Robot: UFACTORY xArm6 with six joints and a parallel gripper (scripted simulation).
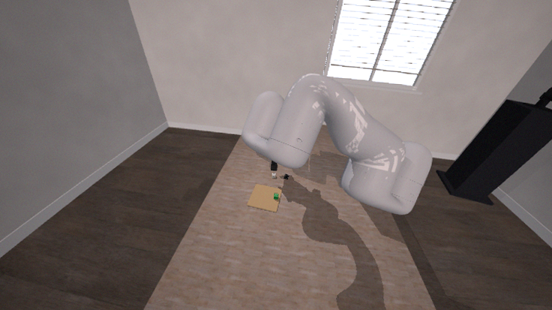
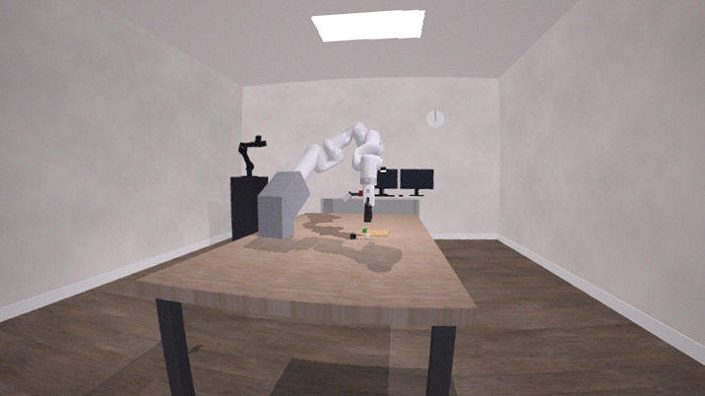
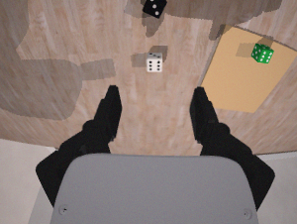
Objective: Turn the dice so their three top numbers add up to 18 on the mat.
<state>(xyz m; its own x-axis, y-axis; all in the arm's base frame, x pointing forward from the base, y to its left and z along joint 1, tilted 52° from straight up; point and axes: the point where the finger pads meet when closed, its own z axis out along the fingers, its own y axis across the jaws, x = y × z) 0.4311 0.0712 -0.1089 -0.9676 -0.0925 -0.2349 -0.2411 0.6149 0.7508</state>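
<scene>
The white die is 90 mm below my hand. Also, from my hand: black die: 70 mm behind, 20 mm to the right, 90 mm below; mat: 10 mm behind, 150 mm to the left, 100 mm below; green die: 60 mm behind, 130 mm to the left, 80 mm below.
</scene>
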